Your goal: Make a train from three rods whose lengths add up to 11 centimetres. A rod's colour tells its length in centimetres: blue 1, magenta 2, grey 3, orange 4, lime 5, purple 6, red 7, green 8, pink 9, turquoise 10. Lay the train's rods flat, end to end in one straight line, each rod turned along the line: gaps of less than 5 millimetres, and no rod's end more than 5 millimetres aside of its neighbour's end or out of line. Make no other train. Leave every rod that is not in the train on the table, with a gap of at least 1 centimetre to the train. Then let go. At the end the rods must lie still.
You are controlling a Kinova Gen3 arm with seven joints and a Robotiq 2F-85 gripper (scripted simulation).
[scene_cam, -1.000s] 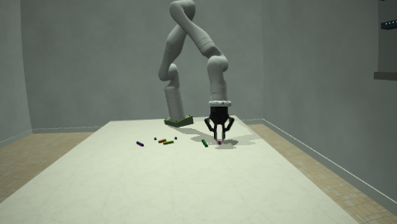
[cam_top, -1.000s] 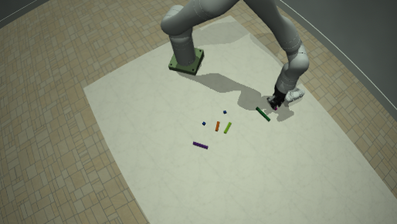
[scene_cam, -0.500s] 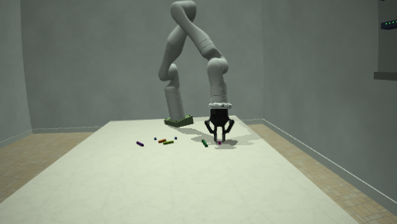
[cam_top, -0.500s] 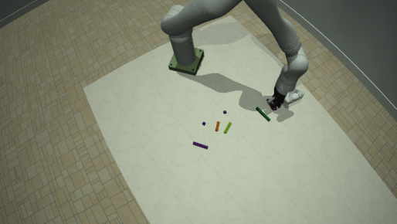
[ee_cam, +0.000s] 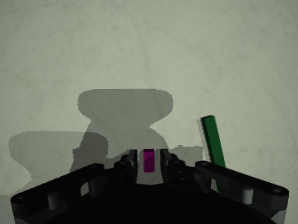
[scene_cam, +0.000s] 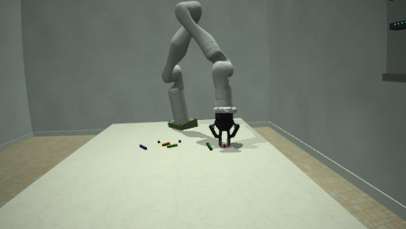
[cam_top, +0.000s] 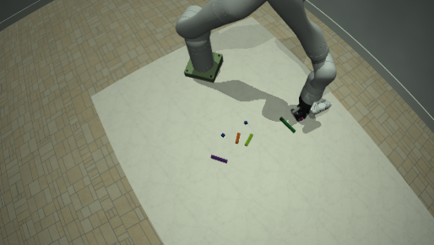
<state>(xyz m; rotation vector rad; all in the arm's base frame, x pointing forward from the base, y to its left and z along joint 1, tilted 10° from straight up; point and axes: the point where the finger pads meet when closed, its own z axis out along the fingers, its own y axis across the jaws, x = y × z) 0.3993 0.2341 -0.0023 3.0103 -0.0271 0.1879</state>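
My gripper is now 1 cm above the magenta rod. From my hand the other things lie so: lime rod 23 cm to the right, 2 cm behind, 1 cm below; then green rod 7 cm to the right, 1 cm below; then orange rod 27 cm to the right, 4 cm behind, 1 cm below.
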